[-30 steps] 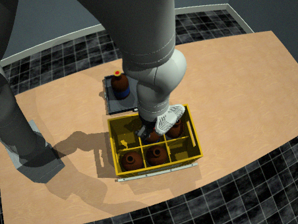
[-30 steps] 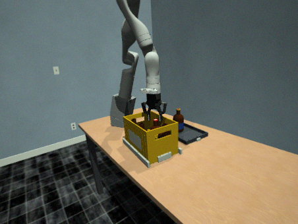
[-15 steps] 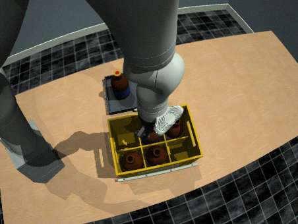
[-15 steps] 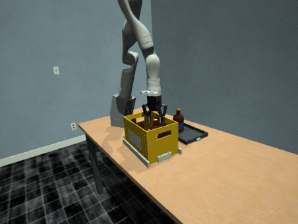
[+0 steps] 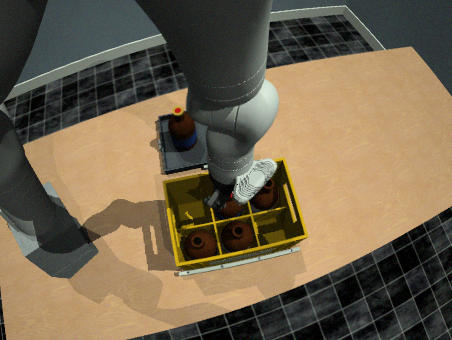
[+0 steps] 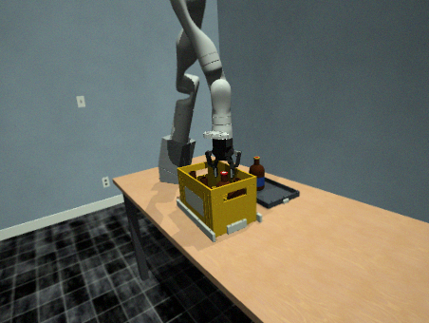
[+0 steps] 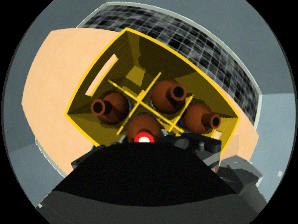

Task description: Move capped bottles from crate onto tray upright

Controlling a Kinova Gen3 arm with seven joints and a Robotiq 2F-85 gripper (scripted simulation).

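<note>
My hand is 5 cm to the left of the yellow crate and 7 cm above it. Also, from my hand: dark tray 2 cm behind, 24 cm to the left, 15 cm below.
</note>
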